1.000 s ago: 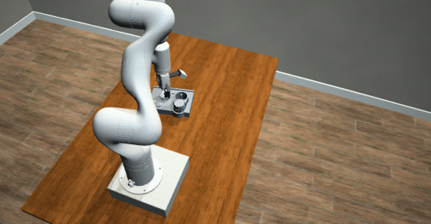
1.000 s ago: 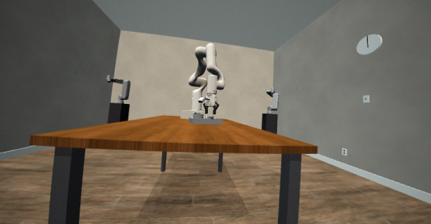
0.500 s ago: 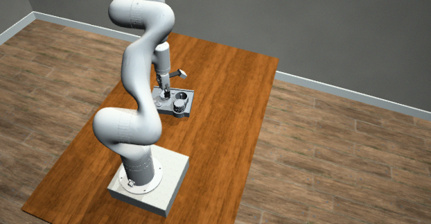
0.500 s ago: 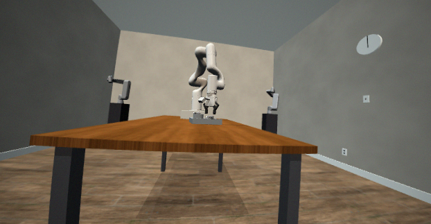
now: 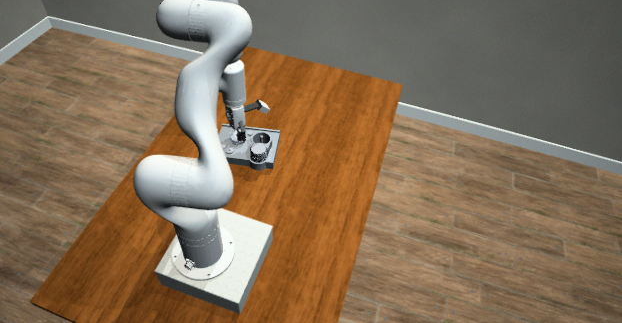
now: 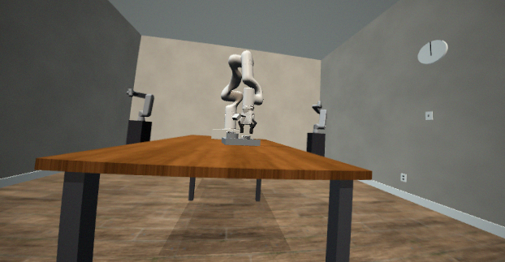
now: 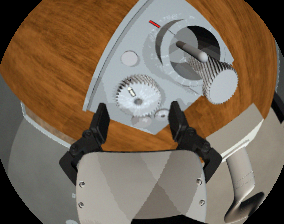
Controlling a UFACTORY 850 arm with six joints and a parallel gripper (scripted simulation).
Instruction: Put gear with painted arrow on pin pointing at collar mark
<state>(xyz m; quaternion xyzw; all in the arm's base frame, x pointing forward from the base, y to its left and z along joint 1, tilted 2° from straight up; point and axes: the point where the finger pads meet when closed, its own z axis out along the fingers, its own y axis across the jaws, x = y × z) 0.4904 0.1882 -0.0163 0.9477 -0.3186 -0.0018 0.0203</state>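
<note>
The loose gear lies 4 cm below my hand.
</note>
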